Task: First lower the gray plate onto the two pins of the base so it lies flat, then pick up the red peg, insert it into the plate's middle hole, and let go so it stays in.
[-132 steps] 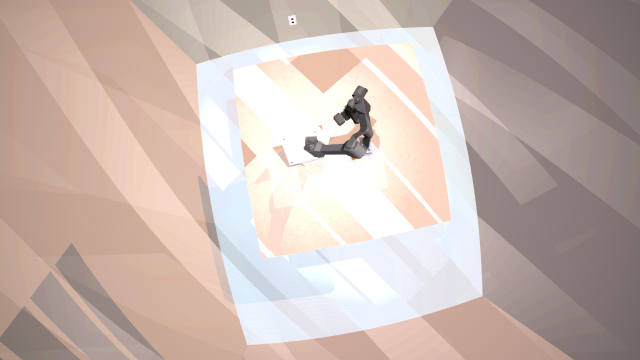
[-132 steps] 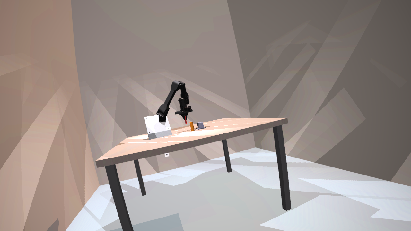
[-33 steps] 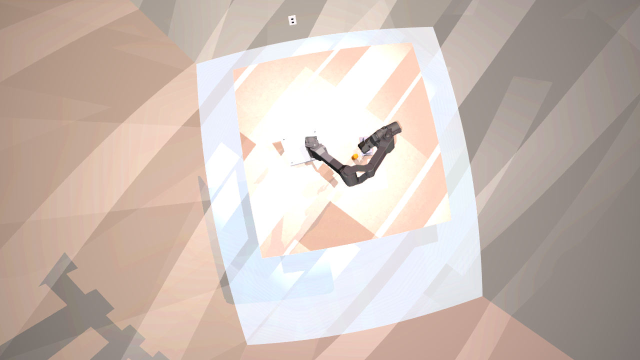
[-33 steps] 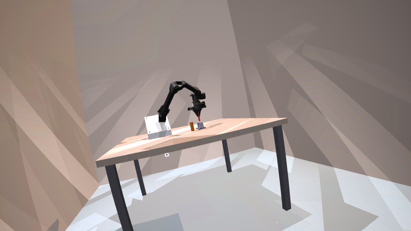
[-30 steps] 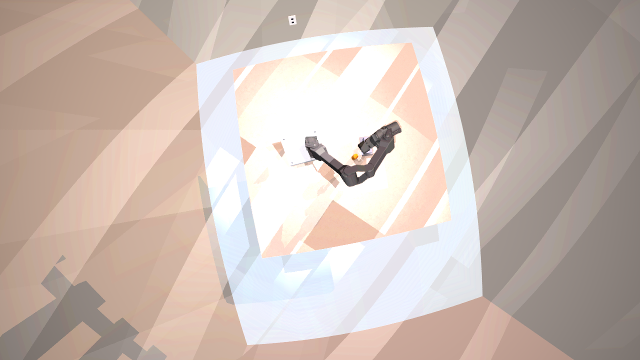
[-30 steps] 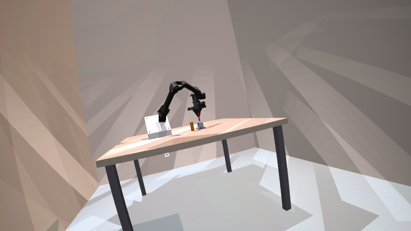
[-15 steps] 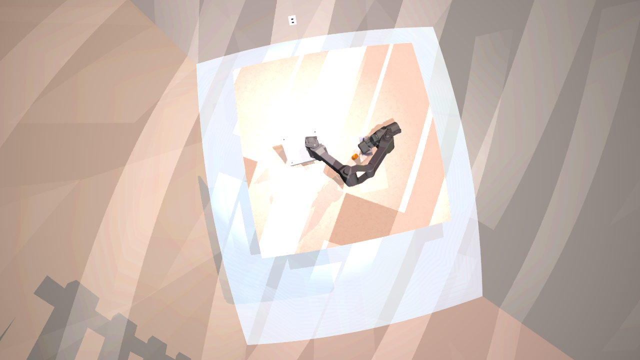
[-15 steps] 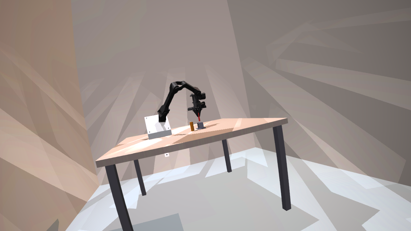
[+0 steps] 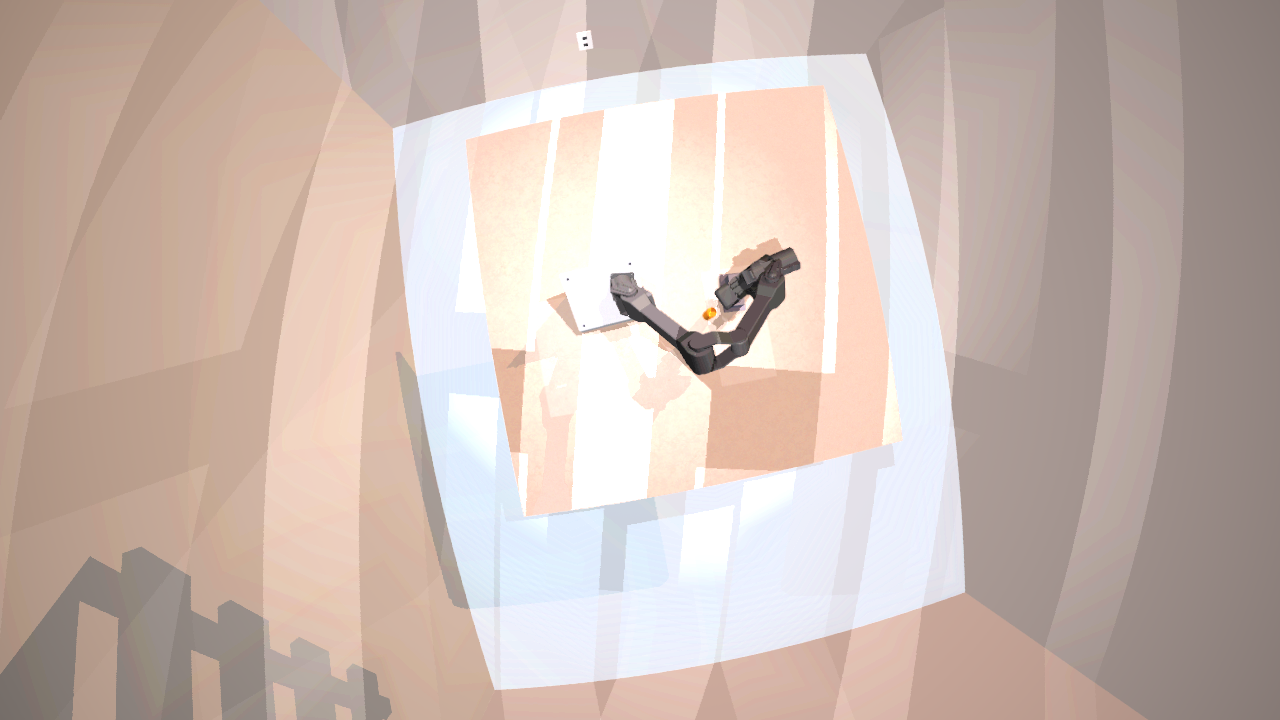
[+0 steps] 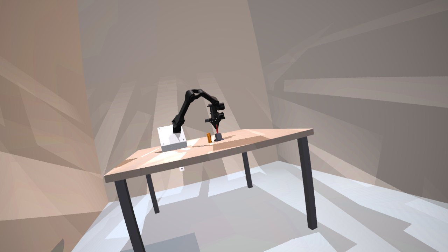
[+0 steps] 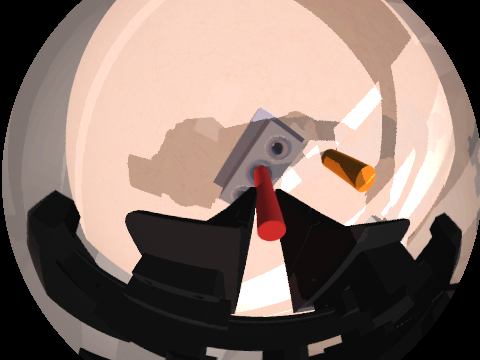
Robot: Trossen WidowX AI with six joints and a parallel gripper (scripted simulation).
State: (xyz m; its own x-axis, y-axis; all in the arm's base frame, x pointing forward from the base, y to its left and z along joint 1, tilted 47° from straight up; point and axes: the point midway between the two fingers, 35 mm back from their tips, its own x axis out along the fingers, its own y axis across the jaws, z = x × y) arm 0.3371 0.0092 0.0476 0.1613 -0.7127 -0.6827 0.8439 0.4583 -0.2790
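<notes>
Right now the red peg is right at my gripper tip. The rest, counted from my gripper tip: pin base (90 mm below); yellow-orange object (90 mm behind, 60 mm to the right, 60 mm below); gray plate (50 mm below).
</notes>
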